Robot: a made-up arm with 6 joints.
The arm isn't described. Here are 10 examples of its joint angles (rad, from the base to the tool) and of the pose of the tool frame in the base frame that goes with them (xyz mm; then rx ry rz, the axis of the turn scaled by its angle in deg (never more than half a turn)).
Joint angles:
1: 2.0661 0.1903 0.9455 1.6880 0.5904 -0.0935
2: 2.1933 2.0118 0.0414 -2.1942 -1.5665 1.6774
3: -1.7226 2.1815 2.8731 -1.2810 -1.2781 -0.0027
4: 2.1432 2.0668 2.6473 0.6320 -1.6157 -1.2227
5: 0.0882 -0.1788 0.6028 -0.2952 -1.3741 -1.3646
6: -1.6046 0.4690 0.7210 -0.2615 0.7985 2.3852
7: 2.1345 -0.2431 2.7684 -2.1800 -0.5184 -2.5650
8: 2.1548 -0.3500 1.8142 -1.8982 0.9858 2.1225
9: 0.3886 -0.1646 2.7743 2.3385 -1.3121 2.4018
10: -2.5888 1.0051 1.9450 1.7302 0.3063 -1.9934
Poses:
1: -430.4 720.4 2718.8 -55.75 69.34 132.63
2: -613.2 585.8 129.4 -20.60 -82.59 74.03
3: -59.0 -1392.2 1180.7 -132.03 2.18 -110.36
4: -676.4 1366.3 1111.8 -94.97 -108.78 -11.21
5: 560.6 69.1 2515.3 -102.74 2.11 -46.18
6: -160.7 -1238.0 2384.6 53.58 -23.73 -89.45
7: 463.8 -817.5 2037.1 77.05 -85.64 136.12
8: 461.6 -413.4 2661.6 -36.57 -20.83 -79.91
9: -680.1 -422.2 1941.2 156.59 13.97 -45.01
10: -1074.6 -691.8 2421.9 70.91 -33.59 12.26
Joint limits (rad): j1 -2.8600..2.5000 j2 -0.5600..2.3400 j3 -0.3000..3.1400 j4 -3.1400..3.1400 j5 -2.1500..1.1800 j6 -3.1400..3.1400
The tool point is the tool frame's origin. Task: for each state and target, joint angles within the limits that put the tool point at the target. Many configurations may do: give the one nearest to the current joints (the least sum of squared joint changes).
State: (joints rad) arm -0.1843 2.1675 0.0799 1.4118 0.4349 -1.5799
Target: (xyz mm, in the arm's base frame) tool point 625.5 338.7 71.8
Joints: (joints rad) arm 0.3974 1.9614 -0.0590 1.4546 0.5939 -1.5931
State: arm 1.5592 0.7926 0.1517 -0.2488 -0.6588 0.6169
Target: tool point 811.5 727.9 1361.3
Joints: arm 0.7712 0.5053 -0.2735 -0.1390 -0.8056 0.6325
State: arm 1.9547 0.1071 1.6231 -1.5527 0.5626 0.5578
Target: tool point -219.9 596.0 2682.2
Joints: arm 2.1778 0.6930 2.2693 -1.5033 0.8858 0.5454
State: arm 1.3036 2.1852 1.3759 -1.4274 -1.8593 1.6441
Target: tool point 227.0 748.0 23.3
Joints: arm 1.1297 2.3219 0.7449 -1.2260 -2.1343 1.6257
